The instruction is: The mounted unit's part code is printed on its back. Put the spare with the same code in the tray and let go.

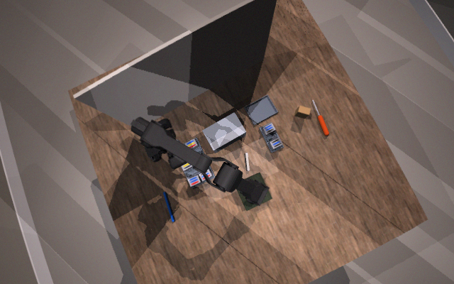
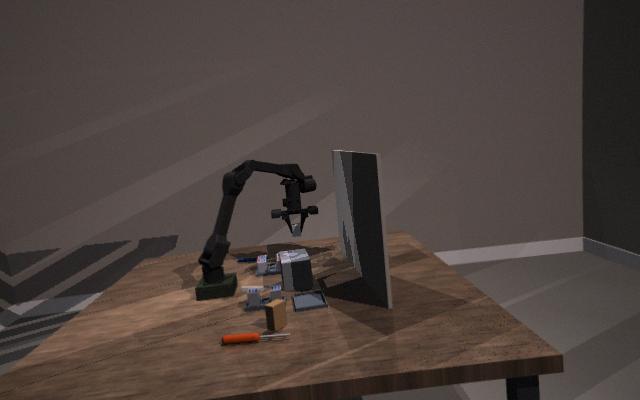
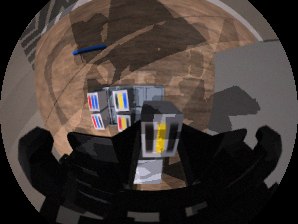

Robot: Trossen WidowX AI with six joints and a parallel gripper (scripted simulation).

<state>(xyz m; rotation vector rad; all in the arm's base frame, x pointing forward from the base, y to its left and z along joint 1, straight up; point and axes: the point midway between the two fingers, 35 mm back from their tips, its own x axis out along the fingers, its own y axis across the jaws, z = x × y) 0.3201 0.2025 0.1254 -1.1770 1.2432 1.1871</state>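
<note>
My gripper tip is 410 mm to the left of the grey tray and 130 mm above it. From my gripper tip the other things lie so: grey mounted unit 30 mm behind, 190 mm to the right, 90 mm below; then blue pen 200 mm behind, 170 mm to the left, 130 mm below; then upright grey board 210 mm ahead, 200 mm to the right, 90 mm above.
</note>
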